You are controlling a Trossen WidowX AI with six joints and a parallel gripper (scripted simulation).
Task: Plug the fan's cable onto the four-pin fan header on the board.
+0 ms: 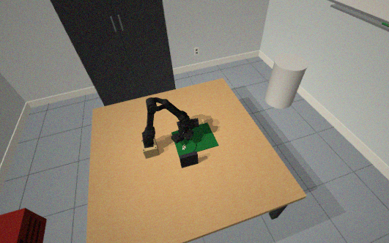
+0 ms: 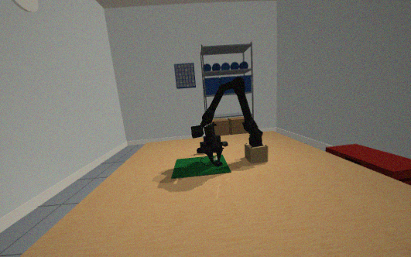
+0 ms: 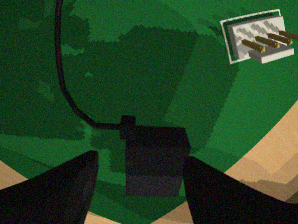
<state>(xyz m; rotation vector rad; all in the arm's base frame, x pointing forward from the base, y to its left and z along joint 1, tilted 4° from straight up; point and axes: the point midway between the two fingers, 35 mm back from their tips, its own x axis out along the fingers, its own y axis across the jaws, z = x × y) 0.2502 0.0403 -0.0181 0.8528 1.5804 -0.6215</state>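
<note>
My gripper tip is 1 cm past the black fan plug and 1 cm above it. Also, from my gripper tip: black fan (1 cm ahead, 22 cm to the right, 4 cm above); then green board (9 cm ahead, 2 cm to the right, 4 cm below); then fan header (8 cm to the right, 2 cm below).
</note>
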